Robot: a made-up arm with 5 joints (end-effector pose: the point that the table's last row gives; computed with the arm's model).
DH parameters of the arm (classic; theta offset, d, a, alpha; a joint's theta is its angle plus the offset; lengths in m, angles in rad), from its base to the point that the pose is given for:
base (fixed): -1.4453 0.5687 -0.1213 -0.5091
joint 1: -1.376 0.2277 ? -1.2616
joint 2: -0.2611 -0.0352 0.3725 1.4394
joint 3: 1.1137 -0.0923 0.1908 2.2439
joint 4: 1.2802 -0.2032 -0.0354 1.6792
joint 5: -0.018 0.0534 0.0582 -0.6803
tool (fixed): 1.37 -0.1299 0 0
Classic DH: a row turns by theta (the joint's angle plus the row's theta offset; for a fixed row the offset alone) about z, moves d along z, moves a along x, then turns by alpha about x.
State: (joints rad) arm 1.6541 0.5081 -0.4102 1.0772 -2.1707
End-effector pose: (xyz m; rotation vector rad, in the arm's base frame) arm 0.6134 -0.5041 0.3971 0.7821 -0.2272 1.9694
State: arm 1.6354 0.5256 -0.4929 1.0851 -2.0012
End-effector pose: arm 0.6150 -0.5298 0.3980 0.7050 -0.3823 1.9579
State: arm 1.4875 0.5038 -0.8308 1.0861 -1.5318
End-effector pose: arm 0.5403 -0.7162 0.4720 0.2695 -0.6204 1.8092
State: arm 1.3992 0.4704 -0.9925 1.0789 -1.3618
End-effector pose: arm 0.4651 -0.8114 0.5386 0.0370 -0.6184 1.7269
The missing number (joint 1, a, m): 0.4522
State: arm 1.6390 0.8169 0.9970 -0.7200 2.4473
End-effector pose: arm 0.3343 -0.4319 0.5291 0.3157 -1.2574 -1.6653
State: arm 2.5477 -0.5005 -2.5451 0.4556 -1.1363
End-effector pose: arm 1.0136 -0.3719 0.7698 -0.6065 -1.2956 1.6227
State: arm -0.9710 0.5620 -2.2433 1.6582 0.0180
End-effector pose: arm -0.7546 0.8159 1.0013 -0.6974 1.5254 -0.4083
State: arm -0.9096 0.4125 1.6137 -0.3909 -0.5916
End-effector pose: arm -0.2626 0.6606 0.9693 1.2164 -1.9330 1.5227
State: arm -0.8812 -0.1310 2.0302 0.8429 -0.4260
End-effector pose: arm -0.1902 0.7486 0.9665 0.6744 -1.7005 2.0836
